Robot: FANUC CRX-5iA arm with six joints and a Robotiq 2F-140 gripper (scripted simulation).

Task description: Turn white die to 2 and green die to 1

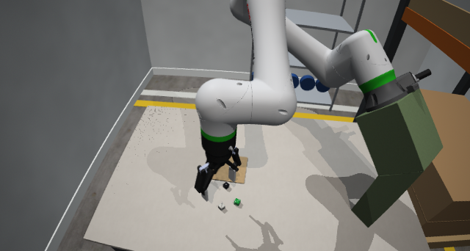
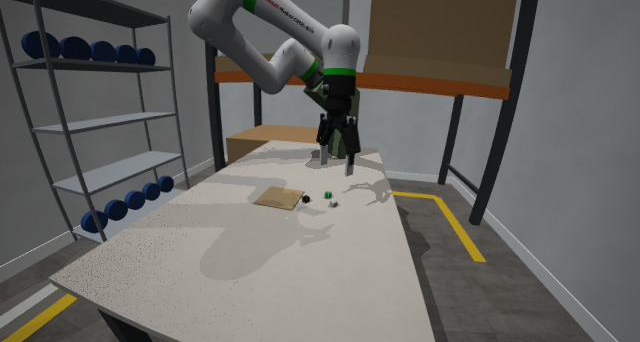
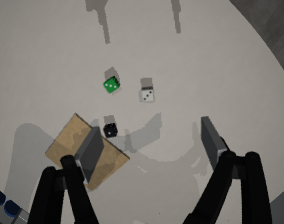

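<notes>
Now: the white die 10 mm behind my hand and 150 mm below it. The rest, counted from my hand: mat 50 mm behind, 190 mm to the right, 160 mm below; then black die 30 mm behind, 90 mm to the right, 150 mm below; then green die 70 mm behind, 10 mm to the right, 150 mm below.
</notes>
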